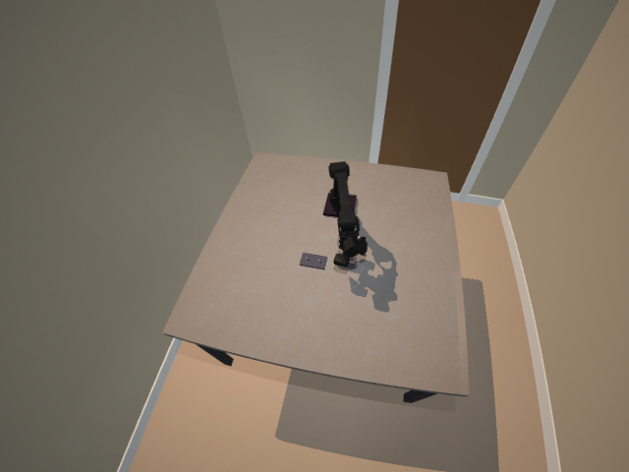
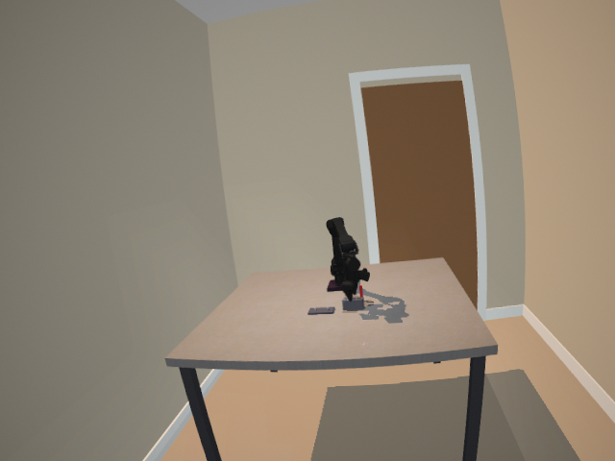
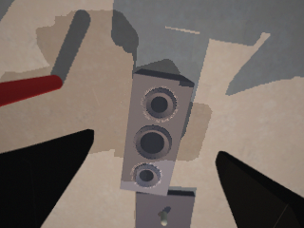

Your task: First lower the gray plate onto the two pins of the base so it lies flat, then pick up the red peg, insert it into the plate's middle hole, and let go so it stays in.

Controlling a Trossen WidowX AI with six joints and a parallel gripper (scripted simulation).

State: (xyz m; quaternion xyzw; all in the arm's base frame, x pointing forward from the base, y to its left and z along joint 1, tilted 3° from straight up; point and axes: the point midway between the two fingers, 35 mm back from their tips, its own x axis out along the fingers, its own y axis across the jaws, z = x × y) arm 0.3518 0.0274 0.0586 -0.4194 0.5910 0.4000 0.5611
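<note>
My gripper tip is 20 mm above the gray plate. The rest, counted from my gripper tip: red peg (90 mm behind, 50 mm to the left, 10 mm below); then base (20 mm behind, 150 mm to the right, 50 mm below).
</note>
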